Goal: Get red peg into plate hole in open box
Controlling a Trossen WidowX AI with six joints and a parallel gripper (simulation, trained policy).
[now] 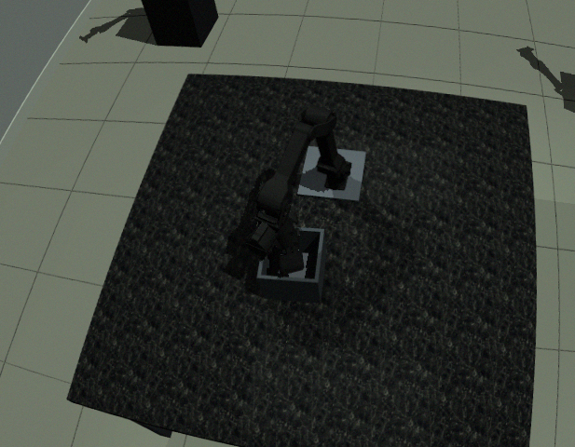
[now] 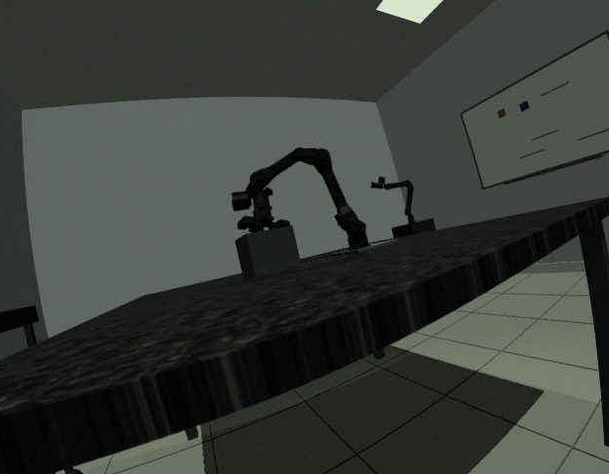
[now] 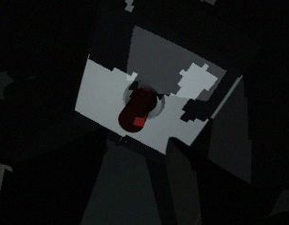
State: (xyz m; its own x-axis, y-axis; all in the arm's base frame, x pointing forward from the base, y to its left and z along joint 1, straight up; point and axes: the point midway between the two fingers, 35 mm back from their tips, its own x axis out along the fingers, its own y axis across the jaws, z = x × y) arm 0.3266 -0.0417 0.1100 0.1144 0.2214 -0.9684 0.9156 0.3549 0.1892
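The red peg is 40 mm below my gripper tip, 10 mm to the right of it and 10 mm ahead of it. From my gripper tip the other things lie so: plate: 40 mm below, 10 mm to the right, 10 mm ahead.
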